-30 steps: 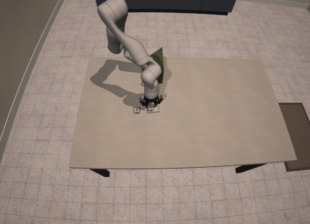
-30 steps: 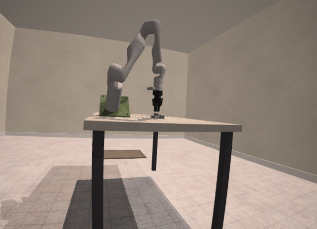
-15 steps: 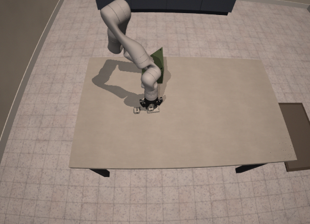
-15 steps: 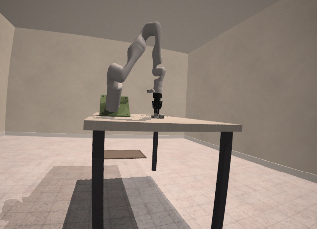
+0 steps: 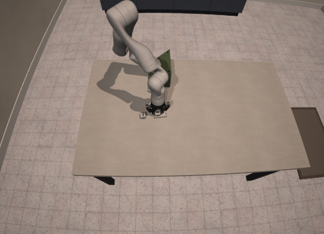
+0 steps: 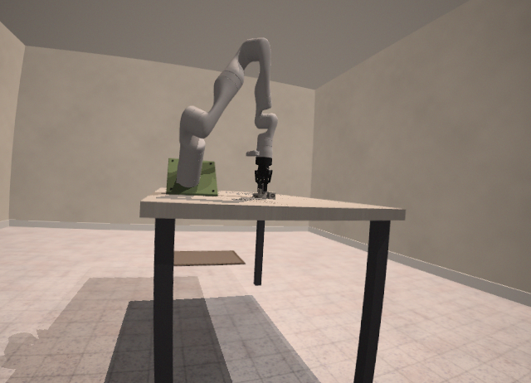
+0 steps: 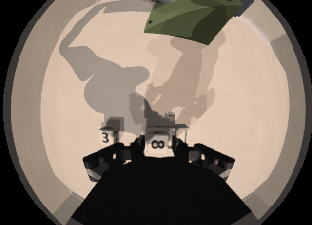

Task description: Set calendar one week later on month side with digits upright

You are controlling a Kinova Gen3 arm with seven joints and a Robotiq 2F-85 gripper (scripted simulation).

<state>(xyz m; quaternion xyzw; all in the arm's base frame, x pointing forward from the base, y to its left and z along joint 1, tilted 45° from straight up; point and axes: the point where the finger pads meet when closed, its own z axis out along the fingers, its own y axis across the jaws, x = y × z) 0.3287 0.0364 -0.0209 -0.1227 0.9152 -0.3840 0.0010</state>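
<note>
Right now my hand is 10 mm to the right of the white tray and 30 mm above it.
</note>
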